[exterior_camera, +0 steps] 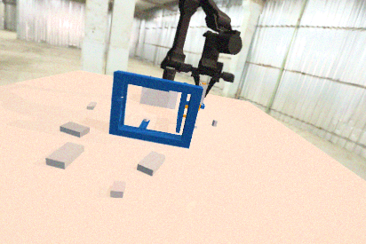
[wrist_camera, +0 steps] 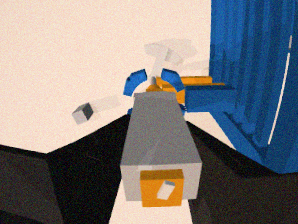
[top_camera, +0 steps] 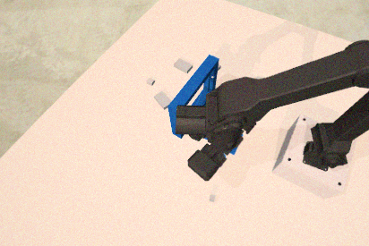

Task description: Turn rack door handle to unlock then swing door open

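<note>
My gripper tip is now 2 cm past the tiny block, 9 cm to the right of it and 10 cm above it.
</note>
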